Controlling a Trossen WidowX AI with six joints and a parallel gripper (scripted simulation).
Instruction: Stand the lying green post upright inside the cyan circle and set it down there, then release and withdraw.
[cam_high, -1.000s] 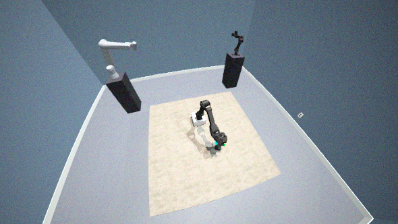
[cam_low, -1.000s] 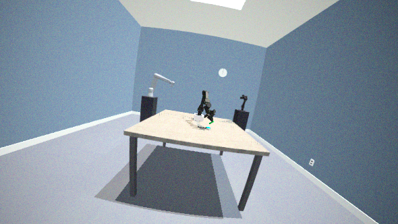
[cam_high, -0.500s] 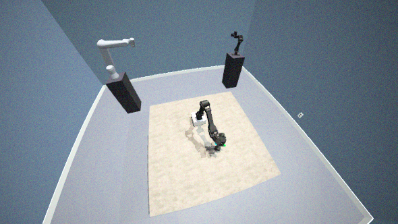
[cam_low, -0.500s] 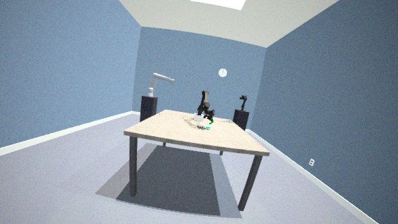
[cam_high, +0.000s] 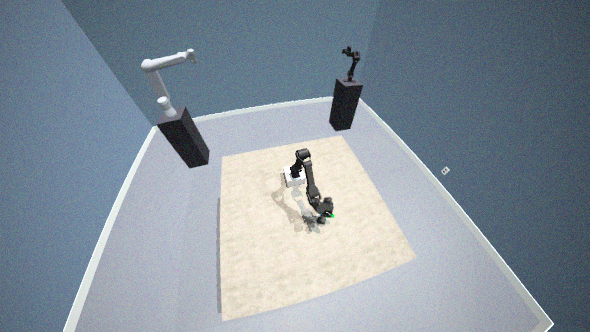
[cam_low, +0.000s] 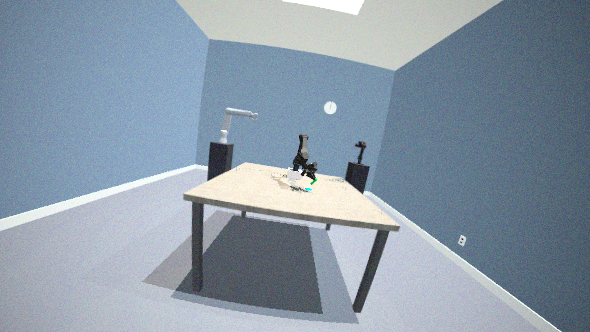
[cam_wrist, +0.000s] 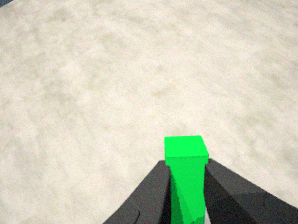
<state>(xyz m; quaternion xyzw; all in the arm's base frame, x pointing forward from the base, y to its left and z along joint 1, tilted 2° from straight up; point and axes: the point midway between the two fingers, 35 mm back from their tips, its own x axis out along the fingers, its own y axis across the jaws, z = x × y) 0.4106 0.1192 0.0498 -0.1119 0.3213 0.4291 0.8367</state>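
Now: gripper tip 1 cm past the green post, 1 cm to the left of it and 2 cm above it. The rest, counted from my gripper tip: cyan patch (9 cm behind, 3 cm to the right, 11 cm below).
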